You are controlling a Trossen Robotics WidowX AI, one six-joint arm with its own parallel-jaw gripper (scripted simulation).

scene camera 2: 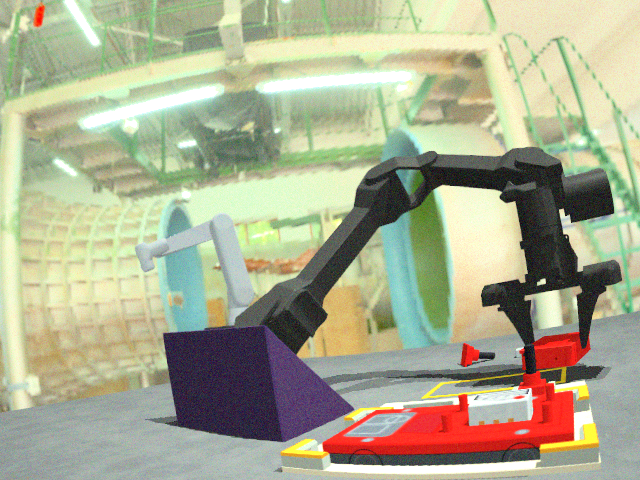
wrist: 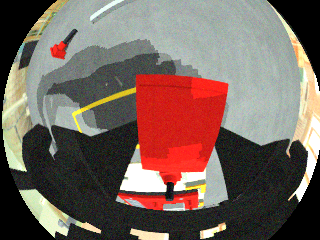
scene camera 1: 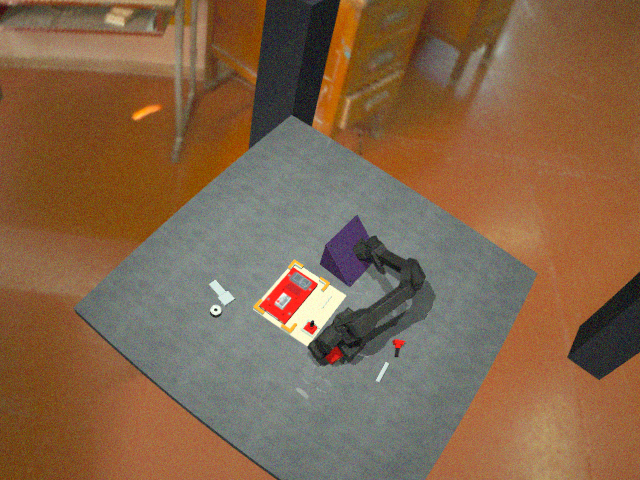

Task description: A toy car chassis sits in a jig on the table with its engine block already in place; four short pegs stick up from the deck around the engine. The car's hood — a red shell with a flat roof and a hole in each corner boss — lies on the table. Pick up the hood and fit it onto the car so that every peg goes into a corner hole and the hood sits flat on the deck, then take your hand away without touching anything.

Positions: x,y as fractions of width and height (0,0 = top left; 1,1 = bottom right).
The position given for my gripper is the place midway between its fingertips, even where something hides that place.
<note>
My gripper (scene camera 2: 0.87,0.73) carries a red hood (scene camera 2: 0.87,0.73). Also in view: a white engine block (scene camera 2: 0.80,0.85).
The red hood also shows in the wrist view (wrist: 0.56,0.49). My gripper is seen too in the wrist view (wrist: 0.56,0.53).
</note>
